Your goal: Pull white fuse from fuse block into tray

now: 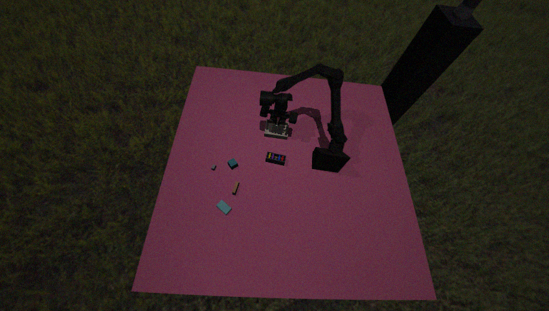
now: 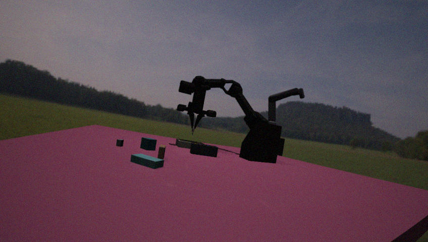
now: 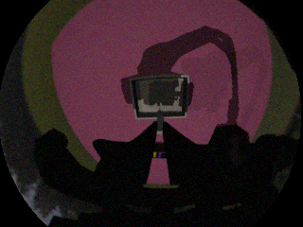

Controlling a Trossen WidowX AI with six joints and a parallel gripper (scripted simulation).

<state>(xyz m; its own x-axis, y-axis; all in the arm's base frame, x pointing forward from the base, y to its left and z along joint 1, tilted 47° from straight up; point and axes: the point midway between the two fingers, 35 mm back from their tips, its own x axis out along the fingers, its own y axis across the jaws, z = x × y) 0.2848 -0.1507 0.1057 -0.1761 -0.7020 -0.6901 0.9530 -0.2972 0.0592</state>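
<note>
Now: the pale tray 1 cm behind my gripper tip, 2 cm to the right of it and 9 cm below it. The rest, counted from my gripper tip: tan block 21 cm ahead, 33 cm to the left, 8 cm below; white fuse 1 cm below; teal cube 23 cm ahead, 20 cm to the left, 8 cm below.
</note>
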